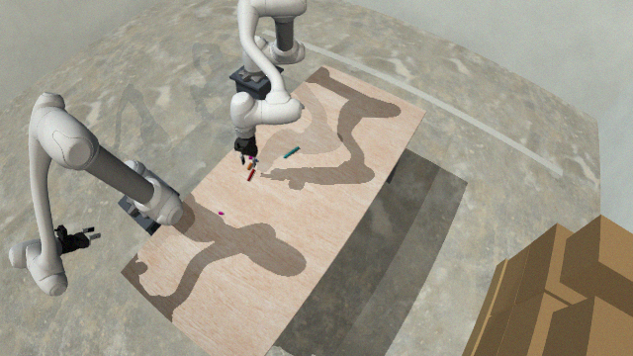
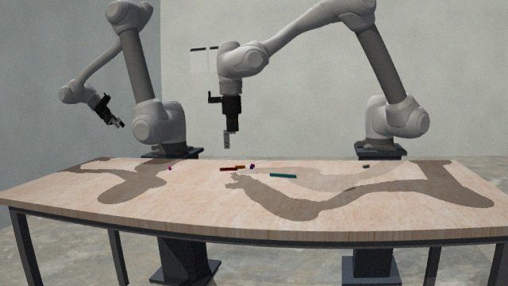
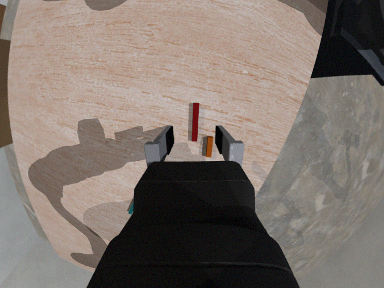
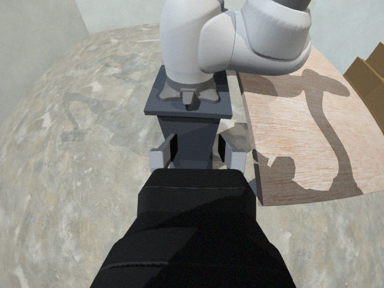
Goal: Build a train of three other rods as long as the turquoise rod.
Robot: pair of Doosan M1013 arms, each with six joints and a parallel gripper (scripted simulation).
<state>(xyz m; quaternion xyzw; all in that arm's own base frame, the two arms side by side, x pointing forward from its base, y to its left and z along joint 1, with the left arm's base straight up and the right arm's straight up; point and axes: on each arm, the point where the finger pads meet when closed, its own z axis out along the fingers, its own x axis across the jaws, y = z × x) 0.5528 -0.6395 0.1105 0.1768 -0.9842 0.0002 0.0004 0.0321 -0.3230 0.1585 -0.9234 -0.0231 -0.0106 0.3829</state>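
The red rod lies 110 mm below my left hand. Also, from my left hand: turquoise rod: 220 mm to the left, 110 mm below, 110 mm ahead; orange rod: 110 mm below, 40 mm to the left, 40 mm behind; blue rod: 110 mm below, 90 mm to the left, 20 mm behind.
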